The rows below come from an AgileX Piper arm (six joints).
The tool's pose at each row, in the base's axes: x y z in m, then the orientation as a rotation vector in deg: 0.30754 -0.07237 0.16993 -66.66 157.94 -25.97; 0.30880 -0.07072 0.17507 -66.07 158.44 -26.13; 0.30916 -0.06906 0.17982 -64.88 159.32 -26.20; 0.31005 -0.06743 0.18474 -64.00 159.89 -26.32; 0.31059 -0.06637 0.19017 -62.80 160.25 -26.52; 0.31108 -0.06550 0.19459 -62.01 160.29 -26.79
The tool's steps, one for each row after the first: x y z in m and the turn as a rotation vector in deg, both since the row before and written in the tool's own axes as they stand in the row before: -0.00201 -0.00139 -0.00497 -0.02 0.34 0.44; -0.00137 -0.00064 -0.00481 -0.14 0.49 0.88; -0.00169 -0.00103 -0.00487 -0.03 0.33 0.63; -0.00102 -0.00133 -0.00530 0.15 0.11 0.81; -0.00088 -0.00111 -0.00430 0.26 -0.04 0.51
